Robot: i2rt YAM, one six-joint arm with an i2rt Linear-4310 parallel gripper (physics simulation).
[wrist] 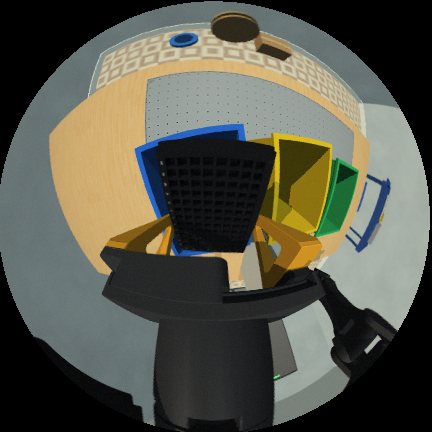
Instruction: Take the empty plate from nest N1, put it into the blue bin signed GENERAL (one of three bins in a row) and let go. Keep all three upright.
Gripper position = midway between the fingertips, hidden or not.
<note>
In view: my gripper [213, 217], a black plate [213, 187], a green bin [343, 176] and a yellow bin [296, 192].
</note>
